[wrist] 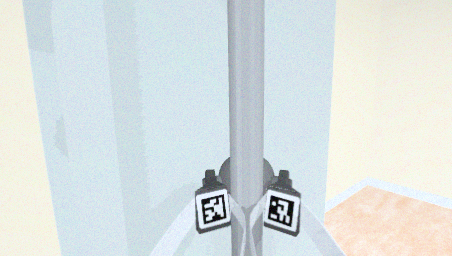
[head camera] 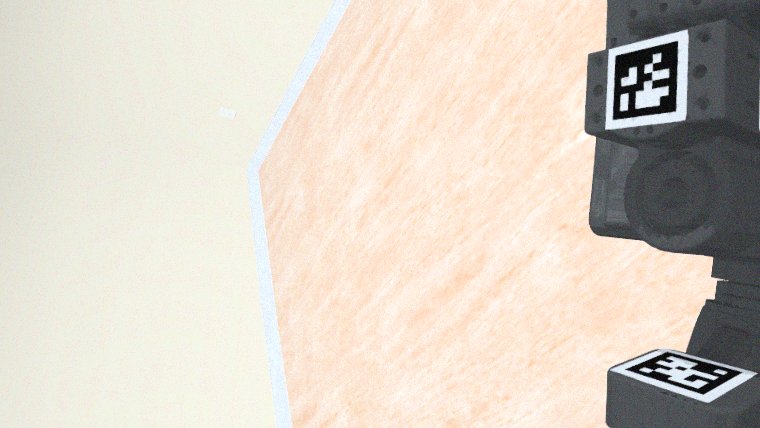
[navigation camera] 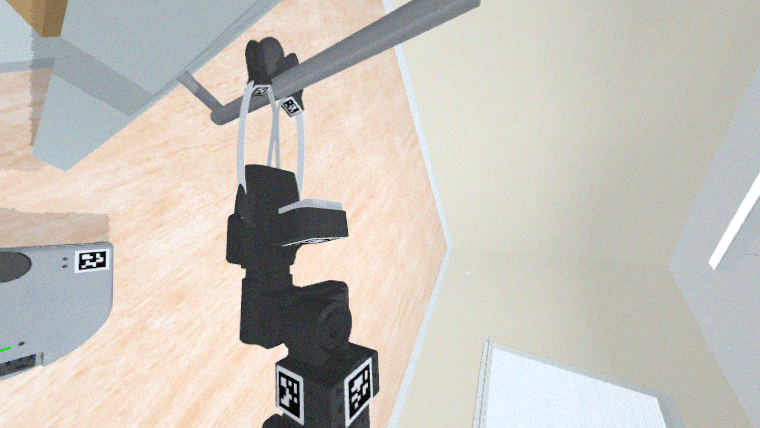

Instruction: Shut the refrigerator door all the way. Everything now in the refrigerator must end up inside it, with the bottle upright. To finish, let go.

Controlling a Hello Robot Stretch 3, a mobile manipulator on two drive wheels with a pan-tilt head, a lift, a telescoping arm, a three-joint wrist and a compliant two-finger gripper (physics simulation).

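Places are measured from the robot's base along level axes (x left, y back, z up), in centimetres.
Pixels of known places: gripper, fingertip midpoint: [navigation camera: 278, 47]; robot's base, origin of the base link: [navigation camera: 3, 265].
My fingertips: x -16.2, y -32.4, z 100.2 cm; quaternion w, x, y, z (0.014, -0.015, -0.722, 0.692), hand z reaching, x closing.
Observation:
Ahead of a thing's pixels: the offset from my fingertips to its middle. "pt": to the spot under its first point.
The refrigerator door [navigation camera: 127, 31] [wrist: 175, 100] is a pale blue-grey panel at the upper left in the navigation view and fills the middle of the wrist view, with cream wall on both sides of it. How far it stands open cannot be told. Its long grey bar handle @[pt dy +5.4, dx +0.9, dz +13.2 cm] [navigation camera: 372, 42] [wrist: 246, 75] stands off the panel. My gripper [navigation camera: 277, 69] [wrist: 245, 174] is shut on the handle near one end, a finger on each side of the bar. The door does not show in the head view. The bottle and the refrigerator's inside do not show.
My wrist and arm [head camera: 670, 186] [navigation camera: 287, 313] run along the right of the head view. My base [navigation camera: 58, 303] is at the left in the navigation view. A brown piece @[pt dy -29.5, dx +10.6, dz -74.9 cm] [navigation camera: 50, 15] shows at its top left. Cream walls [head camera: 117, 212] [navigation camera: 531, 159] meet at a corner.

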